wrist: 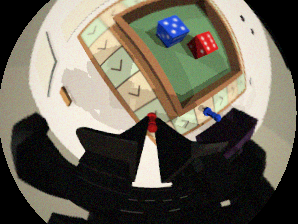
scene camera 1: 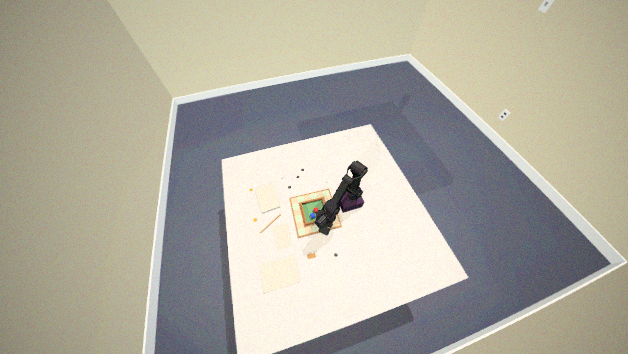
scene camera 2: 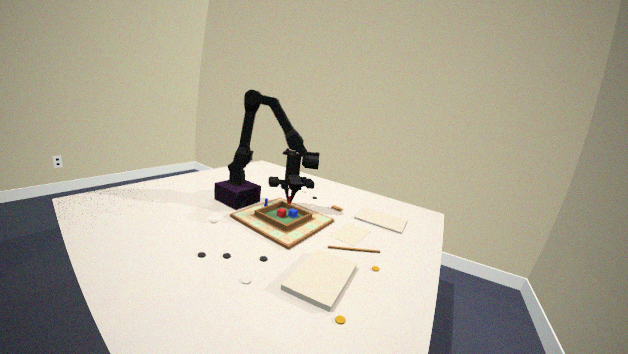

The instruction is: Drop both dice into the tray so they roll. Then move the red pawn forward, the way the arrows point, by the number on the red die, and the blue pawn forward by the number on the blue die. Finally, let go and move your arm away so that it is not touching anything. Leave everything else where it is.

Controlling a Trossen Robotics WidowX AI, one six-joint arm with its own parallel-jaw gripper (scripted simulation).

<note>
My gripper (scene camera 2: pixel 289 201) holds a red pawn. Further things: a green tray (wrist: pixel 187 75).
My gripper shows as well in the wrist view (wrist: pixel 151 119).
</note>
